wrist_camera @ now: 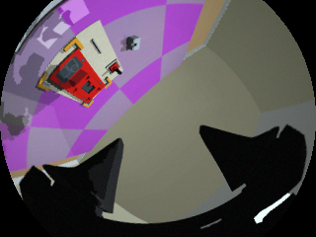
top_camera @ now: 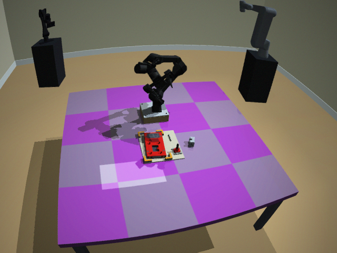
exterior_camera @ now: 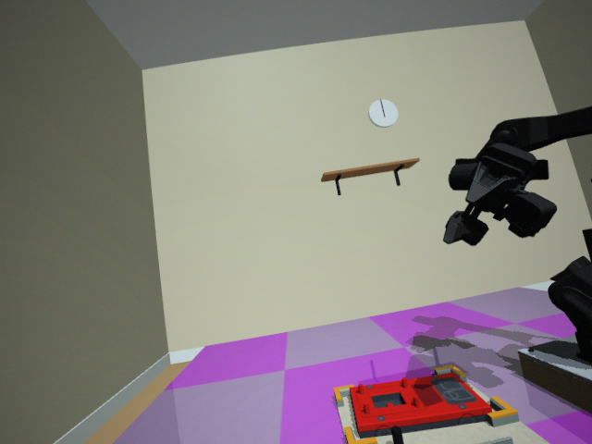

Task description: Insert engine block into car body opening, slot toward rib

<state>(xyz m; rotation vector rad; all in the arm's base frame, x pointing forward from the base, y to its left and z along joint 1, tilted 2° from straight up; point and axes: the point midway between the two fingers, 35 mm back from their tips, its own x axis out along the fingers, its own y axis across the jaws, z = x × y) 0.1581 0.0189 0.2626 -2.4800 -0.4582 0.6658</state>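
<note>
Now: the grey engine block 28 cm below my gripper tip, 17 cm to the left of it and 8 cm ahead of it.
</note>
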